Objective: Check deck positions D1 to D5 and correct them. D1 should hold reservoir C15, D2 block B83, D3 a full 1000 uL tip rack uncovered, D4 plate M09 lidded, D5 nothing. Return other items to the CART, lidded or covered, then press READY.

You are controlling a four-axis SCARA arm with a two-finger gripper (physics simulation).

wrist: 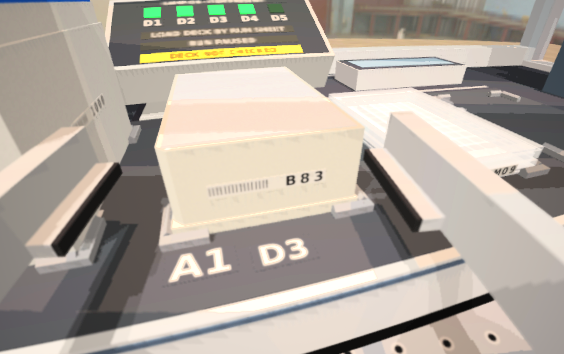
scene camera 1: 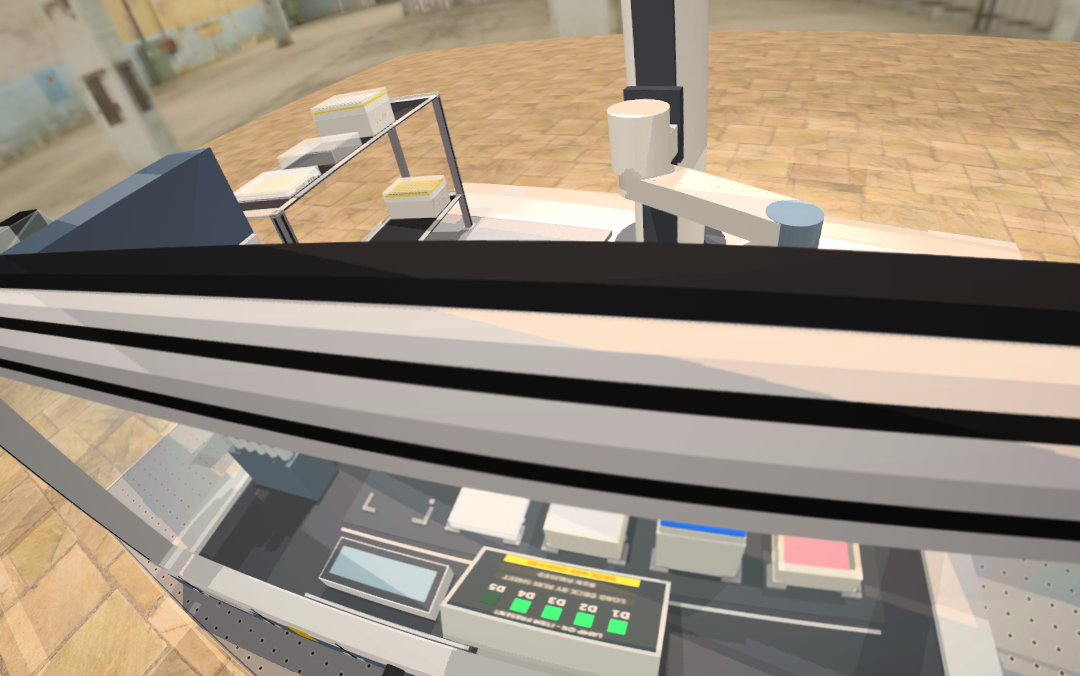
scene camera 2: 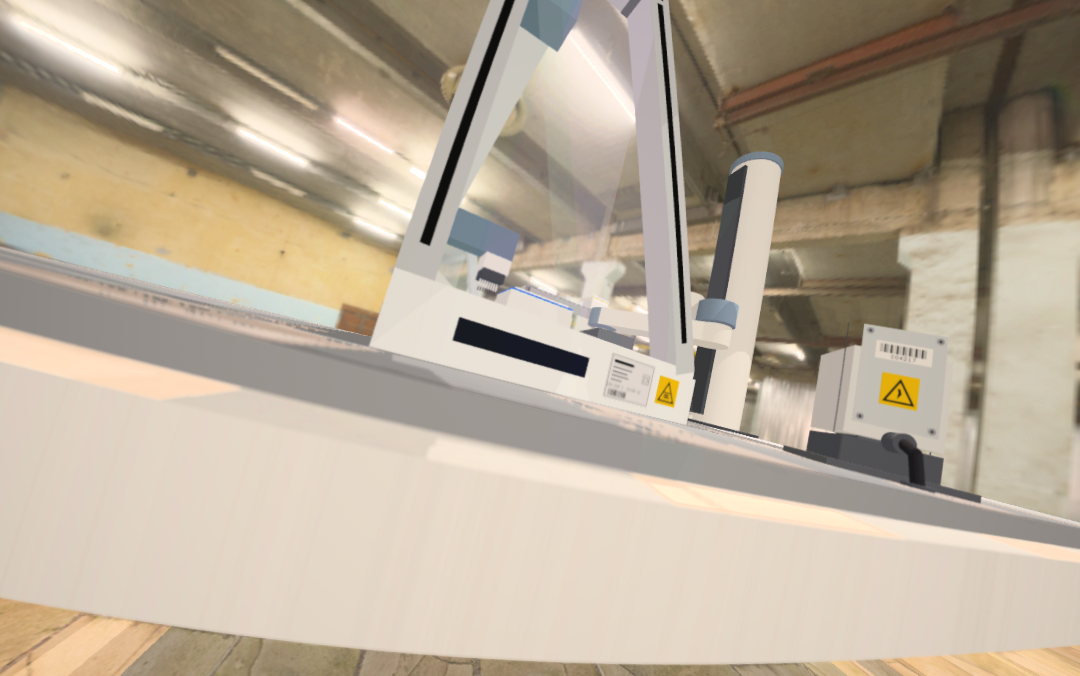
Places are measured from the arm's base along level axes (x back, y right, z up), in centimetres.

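Where they show: gripper, fingertip midpoint: point(wrist: 243, 141).
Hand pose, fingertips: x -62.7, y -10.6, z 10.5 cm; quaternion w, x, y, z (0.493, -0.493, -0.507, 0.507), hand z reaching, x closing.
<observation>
After its pixels a point has its place.
Cream block B83 point(wrist: 260, 170) {x -62.2, y -10.0, z 9.4 cm} point(scene camera 1: 585, 527) {x -73.4, y -12.1, z 10.8 cm} sits at D3 in its corner brackets. My gripper point(wrist: 243, 141) {x -62.7, y -10.6, z 10.5 cm} is open, its fingers either side of the block's near end and apart from it. Plate M09 point(wrist: 430, 122) point(scene camera 1: 487, 511) sits at D4, apparently under a clear lid. A tall grey tip rack point(wrist: 60, 85) point(scene camera 1: 699, 551) marked 1000, with a blue top, stands at D2. A reservoir with pink contents point(scene camera 1: 816, 552) {x -65.9, y -36.1, z 7.1 cm} is at D1; its label is unreadable. D5 shows bare brackets. The cart point(scene camera 1: 451, 151) {x -3.5, y 52.0, z 22.6 cm} holds several yellow-banded boxes and pale items. The READY button is not identifiable.
A sloped console point(scene camera 1: 549, 637) point(wrist: 220, 61) {x -77.8, y -13.2, z 10.9 cm} stands behind the deck in the wrist view, lamps D1 to D4 green, D5 dark. A small display box point(scene camera 1: 386, 569) point(wrist: 400, 75) {x -84.0, y 6.0, z 8.0 cm} is beside it. A dark blue unit point(scene camera 1: 294, 475) stands past D5. A thick frame beam point(scene camera 1: 557, 350) {x -87.2, y -21.3, z 51.7 cm} hides the arm's lower part.
</observation>
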